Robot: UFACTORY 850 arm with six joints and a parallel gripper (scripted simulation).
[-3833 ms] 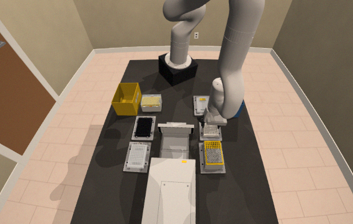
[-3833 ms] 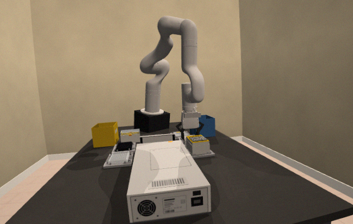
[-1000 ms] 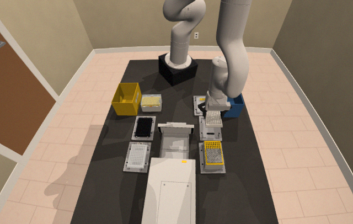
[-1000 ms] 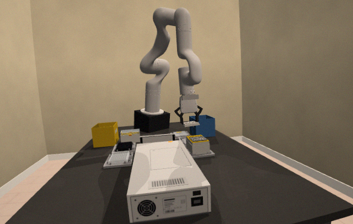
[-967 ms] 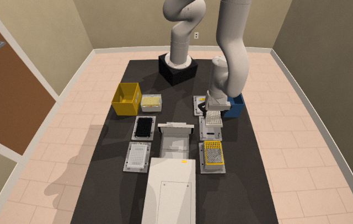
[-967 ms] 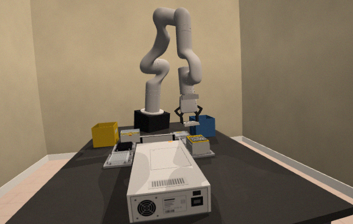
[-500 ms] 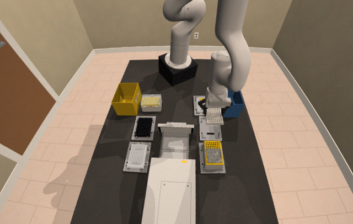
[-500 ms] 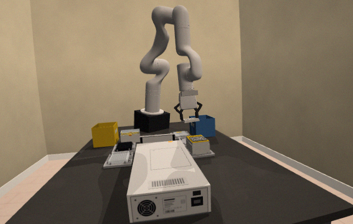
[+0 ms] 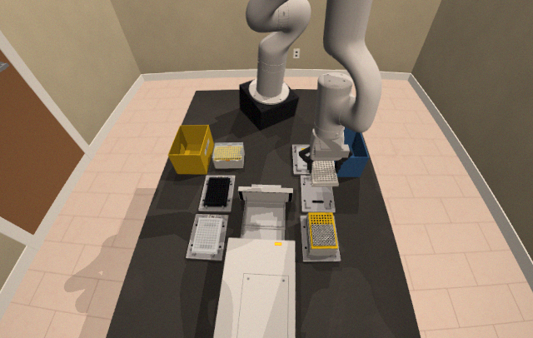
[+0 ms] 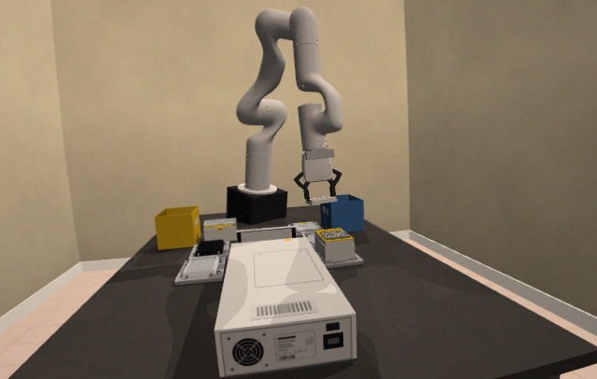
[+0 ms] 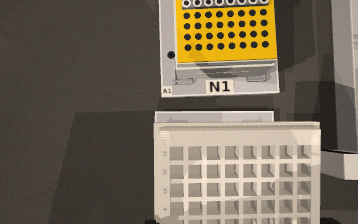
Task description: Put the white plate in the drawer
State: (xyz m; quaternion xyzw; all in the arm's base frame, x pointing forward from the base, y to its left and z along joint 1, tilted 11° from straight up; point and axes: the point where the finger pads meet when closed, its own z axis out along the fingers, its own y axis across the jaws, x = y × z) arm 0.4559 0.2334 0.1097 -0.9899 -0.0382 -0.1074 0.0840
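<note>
My hand is 10 mm above the white well plate. Also, from my hand: nest: 150 mm below; yellow tip box: 170 mm ahead, 100 mm below; blue bin: 190 mm behind, 120 mm below, 110 mm to the left.
</note>
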